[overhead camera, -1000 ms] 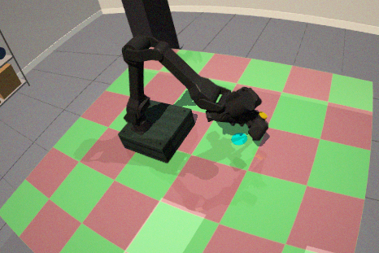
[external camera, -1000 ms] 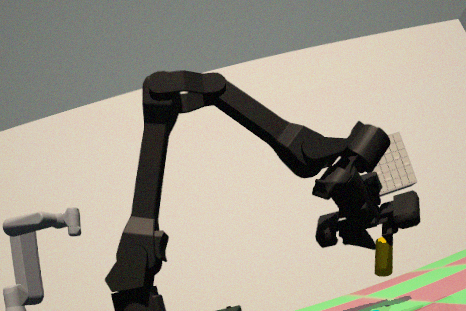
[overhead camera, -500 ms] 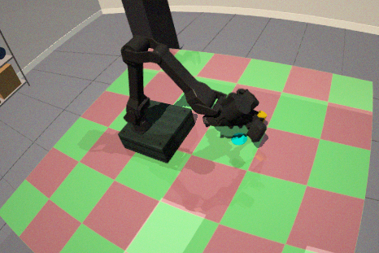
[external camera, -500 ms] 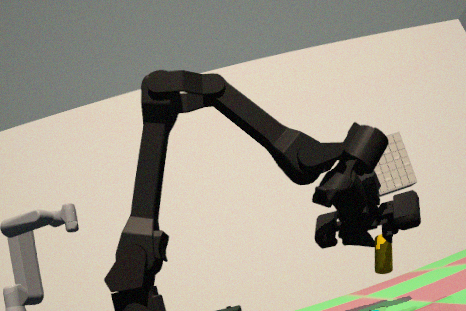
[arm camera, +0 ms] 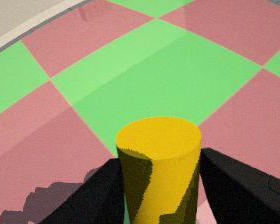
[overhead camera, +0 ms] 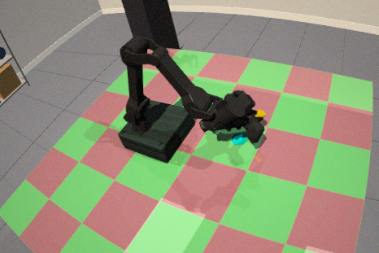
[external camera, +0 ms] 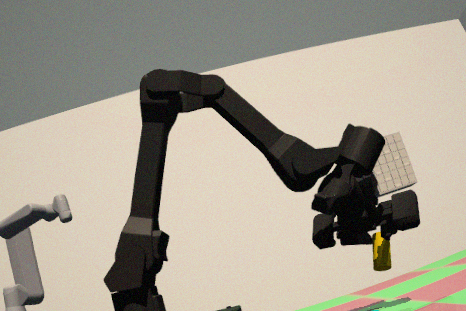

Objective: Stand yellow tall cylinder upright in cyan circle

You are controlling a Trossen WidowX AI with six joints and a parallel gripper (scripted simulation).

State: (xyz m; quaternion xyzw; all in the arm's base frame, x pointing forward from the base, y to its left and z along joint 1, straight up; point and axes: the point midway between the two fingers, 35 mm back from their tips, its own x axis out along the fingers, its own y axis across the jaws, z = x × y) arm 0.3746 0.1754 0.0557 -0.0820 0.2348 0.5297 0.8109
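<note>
Now: gripper tip 120 mm above the cyan circle, 70 mm past it and 30 mm to the left of it. Also, from my gripper tip: yellow cylinder 20 mm below.
</note>
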